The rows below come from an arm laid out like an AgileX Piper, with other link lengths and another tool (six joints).
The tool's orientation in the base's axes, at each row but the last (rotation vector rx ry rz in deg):
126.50 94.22 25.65
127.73 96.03 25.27
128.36 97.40 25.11
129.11 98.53 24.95
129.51 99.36 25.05
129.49 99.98 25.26
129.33 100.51 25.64
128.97 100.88 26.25
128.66 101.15 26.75
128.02 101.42 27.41
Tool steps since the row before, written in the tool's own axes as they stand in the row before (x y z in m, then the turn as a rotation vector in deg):
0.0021 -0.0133 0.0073 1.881 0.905 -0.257
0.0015 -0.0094 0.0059 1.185 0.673 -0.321
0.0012 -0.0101 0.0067 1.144 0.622 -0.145
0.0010 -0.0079 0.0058 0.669 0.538 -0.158
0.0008 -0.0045 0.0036 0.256 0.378 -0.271
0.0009 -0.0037 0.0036 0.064 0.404 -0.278
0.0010 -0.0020 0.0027 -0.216 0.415 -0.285
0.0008 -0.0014 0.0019 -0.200 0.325 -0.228
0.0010 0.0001 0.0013 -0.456 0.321 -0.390
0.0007 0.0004 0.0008 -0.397 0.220 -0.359
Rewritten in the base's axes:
-0.0074 0.0049 -0.0125 1.173 1.590 0.722
-0.0052 0.0035 -0.0093 0.760 0.985 0.642
-0.0058 0.0034 -0.0102 0.777 0.950 0.459
-0.0044 0.0028 -0.0083 0.579 0.513 0.404
-0.0024 0.0018 -0.0050 0.293 0.157 0.414
-0.0017 0.0017 -0.0046 0.268 -0.035 0.414
-0.0005 0.0014 -0.0032 0.211 -0.309 0.400
-0.0003 0.0011 -0.0022 0.157 -0.272 0.315
0.0008 0.0010 -0.0011 0.034 -0.521 0.437
0.0008 0.0006 -0.0005 -0.032 -0.440 0.375

